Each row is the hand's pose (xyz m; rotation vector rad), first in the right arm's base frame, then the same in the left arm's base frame.
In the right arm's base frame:
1: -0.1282 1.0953 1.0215 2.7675 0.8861 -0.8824
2: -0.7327 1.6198 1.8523 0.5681 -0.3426 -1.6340
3: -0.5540 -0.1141 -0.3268 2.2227 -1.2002 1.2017
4: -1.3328 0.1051 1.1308 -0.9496 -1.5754 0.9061
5: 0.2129 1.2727 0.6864 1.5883 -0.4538 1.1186
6: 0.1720 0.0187 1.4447 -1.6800 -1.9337 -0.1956
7: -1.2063 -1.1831 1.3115 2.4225 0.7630 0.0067
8: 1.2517 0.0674 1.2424 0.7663 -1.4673 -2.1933
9: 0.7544 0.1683 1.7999 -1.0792 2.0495 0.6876
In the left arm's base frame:
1: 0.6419 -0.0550 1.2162 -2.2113 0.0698 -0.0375
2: 0.0445 0.0617 2.1961 1.5720 0.0331 -2.5720
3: 0.5634 0.7567 -0.4562 -1.3237 2.5614 -0.5306
4: -0.6732 0.5685 0.6459 -0.9130 -1.3457 -0.6260
5: 1.1431 -0.0806 1.1252 1.6475 -1.9134 0.4033
6: 0.0181 -0.8016 0.5222 -1.6681 -0.7920 -1.5146
7: -1.3677 0.0446 -0.3294 -2.7775 0.5759 -0.4031
8: 0.8269 -1.5088 0.2879 -0.5023 0.5022 2.2715
9: 0.2403 -1.4220 0.7534 0.2827 1.3842 0.7980

